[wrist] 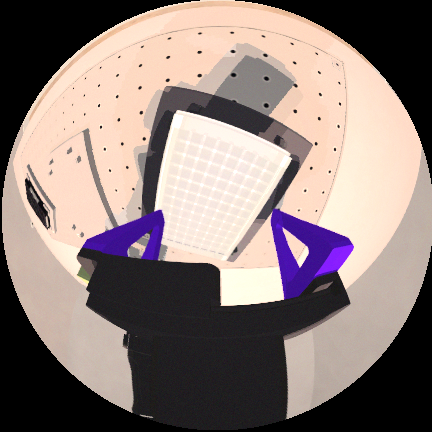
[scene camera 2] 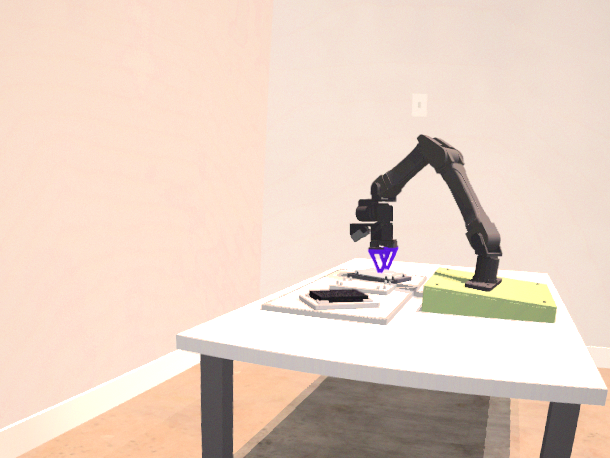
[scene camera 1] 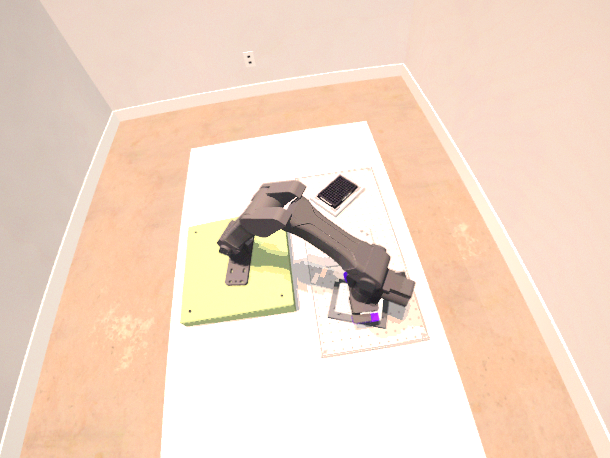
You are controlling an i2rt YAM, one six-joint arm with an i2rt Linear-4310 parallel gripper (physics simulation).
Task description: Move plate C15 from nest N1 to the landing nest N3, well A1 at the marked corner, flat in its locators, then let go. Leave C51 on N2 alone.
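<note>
A white well plate (scene camera 1: 343,300) (scene camera 2: 371,273) (wrist: 215,185) sits in a dark nest (scene camera 1: 332,313) (scene camera 2: 403,278) (wrist: 160,120). My gripper (scene camera 2: 381,270) (wrist: 217,214) is open and empty, pointing down close above this plate, its purple fingertips apart near the plate's two sides in the wrist view. A black well plate (scene camera 1: 338,191) (scene camera 2: 338,295) (wrist: 37,200) lies on a white nest (scene camera 2: 345,305) at the other end of the board. A second white nest (scene camera 2: 360,287) (wrist: 75,185) with small locators stands empty between them. Labels and the A1 mark cannot be read.
The nests stand on a pale perforated board (scene camera 1: 345,345) (scene camera 2: 300,311) (wrist: 215,42) on the white table (scene camera 1: 250,390) (scene camera 2: 450,350). The arm's base is on a yellow-green block (scene camera 1: 210,285) (scene camera 2: 450,302) beside the board. The arm hides part of the board in scene camera 1.
</note>
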